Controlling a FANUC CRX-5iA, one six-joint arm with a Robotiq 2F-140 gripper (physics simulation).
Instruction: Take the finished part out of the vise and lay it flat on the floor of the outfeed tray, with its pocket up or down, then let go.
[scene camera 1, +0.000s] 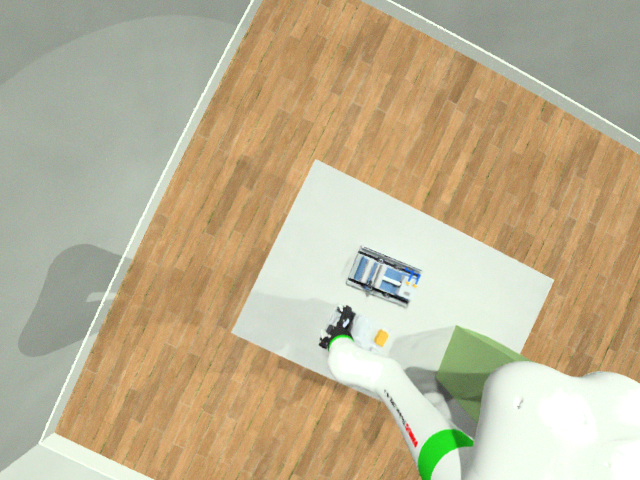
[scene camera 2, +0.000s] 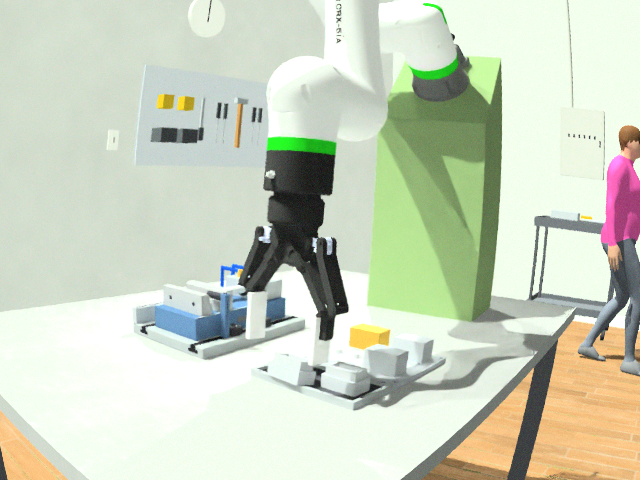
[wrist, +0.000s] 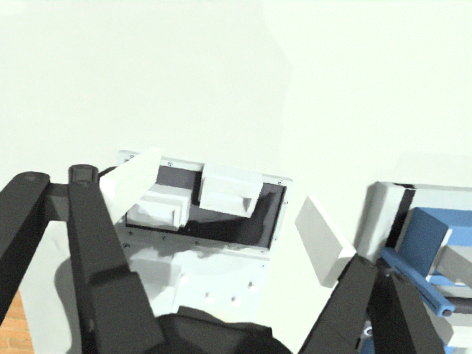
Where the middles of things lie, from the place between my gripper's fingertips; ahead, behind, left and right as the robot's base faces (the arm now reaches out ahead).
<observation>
I see my gripper 20 cm past the light plate (scene camera 2: 414, 370), 3 cm to the right of it and 6 cm above it. The rest, counted from my hand: yellow block (scene camera 2: 362, 336) 25 cm behind, 1 cm to the right, 3 cm below.
</observation>
